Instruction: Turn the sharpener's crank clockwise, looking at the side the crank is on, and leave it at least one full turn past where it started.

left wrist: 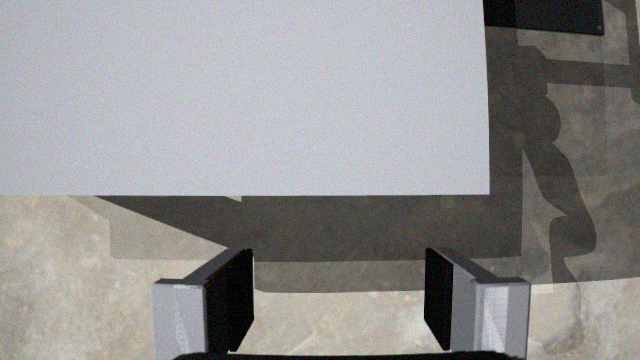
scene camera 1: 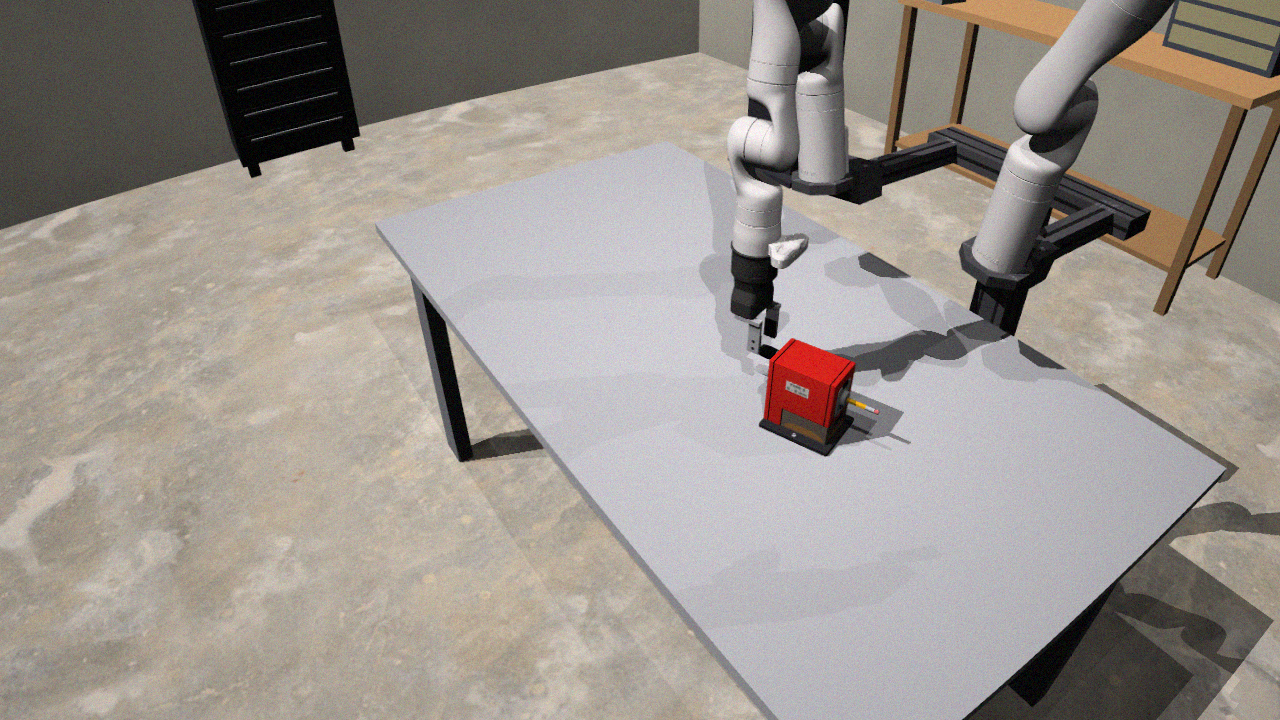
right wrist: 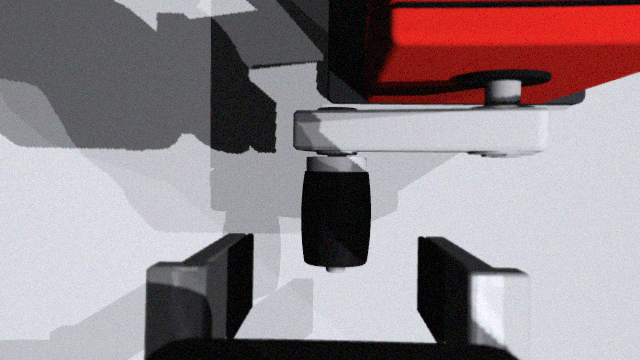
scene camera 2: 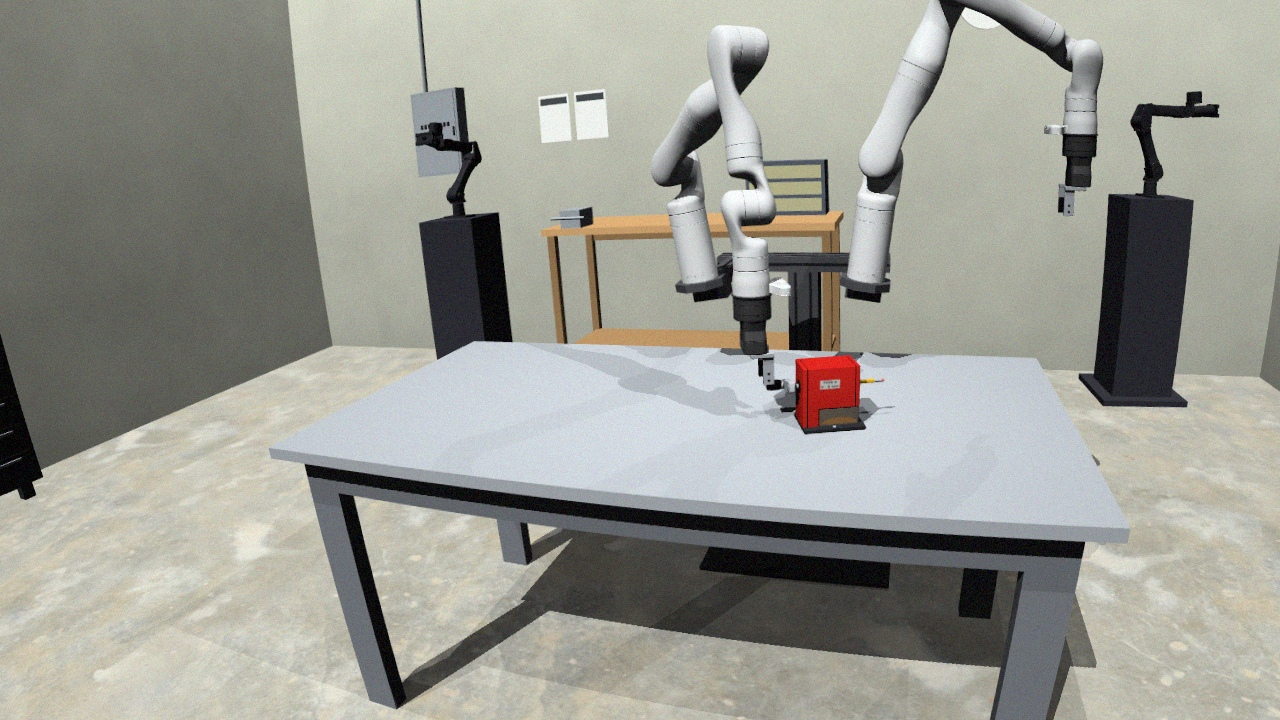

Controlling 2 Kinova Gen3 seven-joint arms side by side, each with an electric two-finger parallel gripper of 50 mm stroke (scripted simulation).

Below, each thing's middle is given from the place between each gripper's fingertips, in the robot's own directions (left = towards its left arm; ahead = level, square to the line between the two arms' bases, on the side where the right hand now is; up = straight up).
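My right gripper point(scene camera 1: 761, 343) is 20 mm to the right of the black knob point(right wrist: 336, 201) and 30 mm above it.
For my left hand point(scene camera 2: 1065, 214), I see that the black knob is 310 mm ahead of the hand, 650 mm to the right of it and 330 mm below it.
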